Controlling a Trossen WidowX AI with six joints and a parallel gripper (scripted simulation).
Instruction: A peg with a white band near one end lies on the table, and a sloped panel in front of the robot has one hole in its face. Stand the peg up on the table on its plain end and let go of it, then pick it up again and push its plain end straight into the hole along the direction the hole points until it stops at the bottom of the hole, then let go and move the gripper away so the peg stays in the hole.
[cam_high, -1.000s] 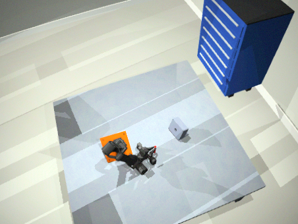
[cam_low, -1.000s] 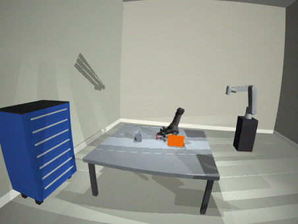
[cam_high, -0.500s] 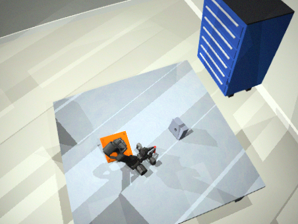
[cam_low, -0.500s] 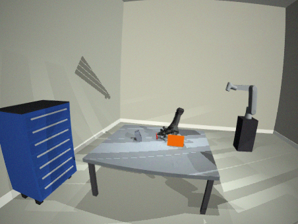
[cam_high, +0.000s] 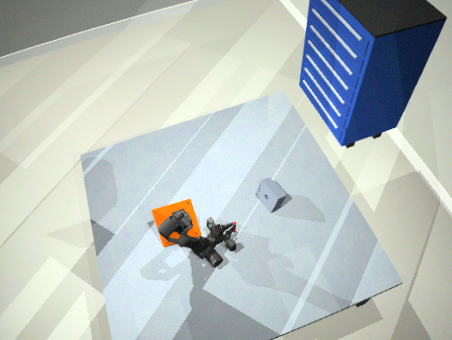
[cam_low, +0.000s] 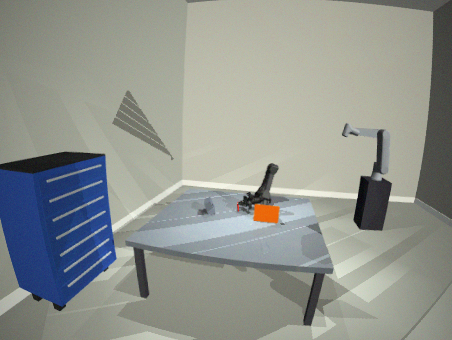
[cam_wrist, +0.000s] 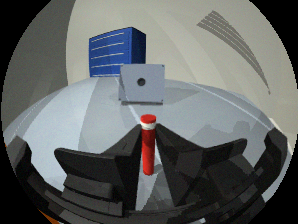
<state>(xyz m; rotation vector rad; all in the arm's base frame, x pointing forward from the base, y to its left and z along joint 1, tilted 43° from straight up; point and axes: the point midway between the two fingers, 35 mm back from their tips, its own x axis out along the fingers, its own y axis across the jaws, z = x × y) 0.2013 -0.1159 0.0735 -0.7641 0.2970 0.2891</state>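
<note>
My gripper tip is now 1 cm above the peg. Also, from my gripper tip: panel 22 cm ahead, 9 cm to the left, 1 cm below.
</note>
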